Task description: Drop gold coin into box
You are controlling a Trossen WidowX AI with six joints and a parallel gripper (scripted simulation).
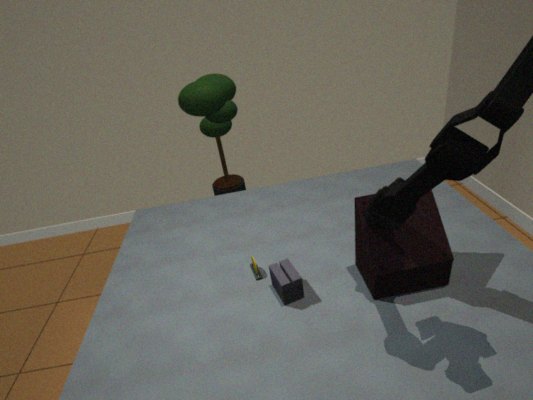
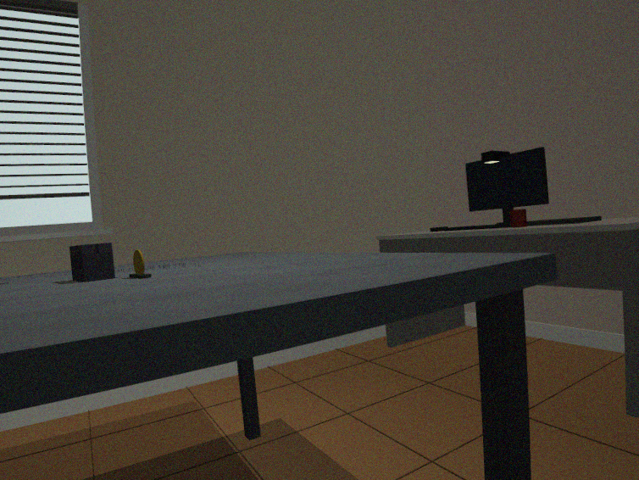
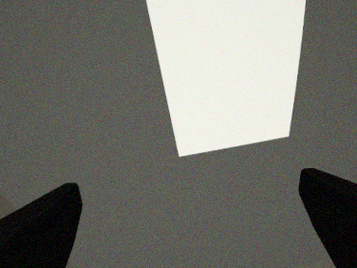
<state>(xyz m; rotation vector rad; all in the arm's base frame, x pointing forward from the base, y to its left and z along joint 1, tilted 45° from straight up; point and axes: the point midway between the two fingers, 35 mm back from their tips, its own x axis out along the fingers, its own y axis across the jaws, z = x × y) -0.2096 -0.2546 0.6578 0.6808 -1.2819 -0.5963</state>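
The gold coin lies 43 cm ahead of my gripper tip, 43 cm to the right of it and 87 cm below it.
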